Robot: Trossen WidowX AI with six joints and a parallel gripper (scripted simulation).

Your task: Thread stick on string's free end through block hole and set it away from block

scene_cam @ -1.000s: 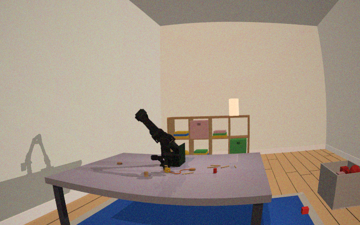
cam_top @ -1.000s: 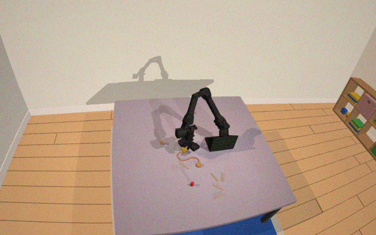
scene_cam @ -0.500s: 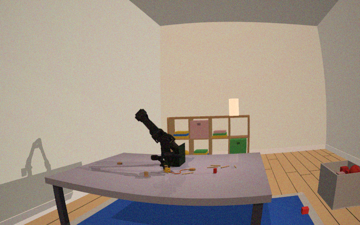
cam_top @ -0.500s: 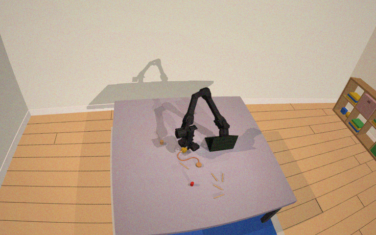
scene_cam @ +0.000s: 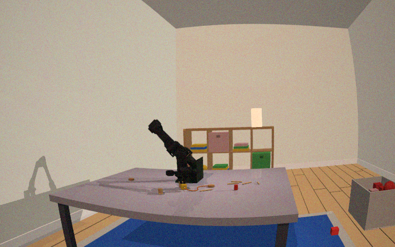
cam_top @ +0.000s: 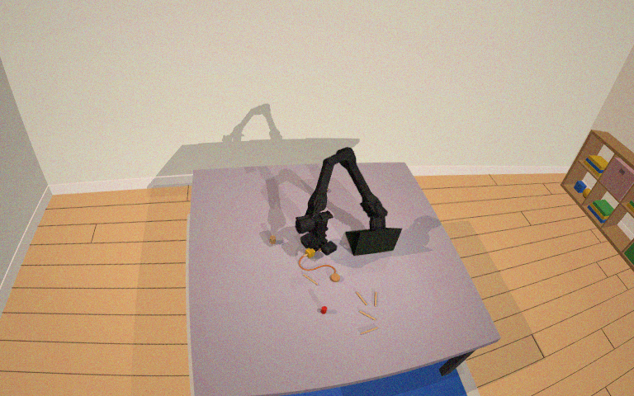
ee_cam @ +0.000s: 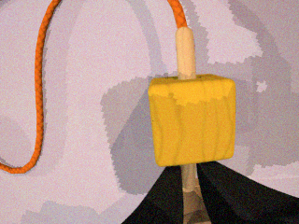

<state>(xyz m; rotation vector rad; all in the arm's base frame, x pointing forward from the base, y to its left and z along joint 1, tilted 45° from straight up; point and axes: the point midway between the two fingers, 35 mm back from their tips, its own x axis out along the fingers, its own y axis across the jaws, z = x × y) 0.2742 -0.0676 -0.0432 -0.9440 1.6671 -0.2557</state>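
Right now the yellow block is 2 cm ahead of my gripper tip and 1 cm to the left of it. The rest, counted from my gripper tip: wooden cylinder: 3 cm behind, 2 cm to the right, 1 cm above; then red piece: 5 cm ahead, 31 cm to the left.
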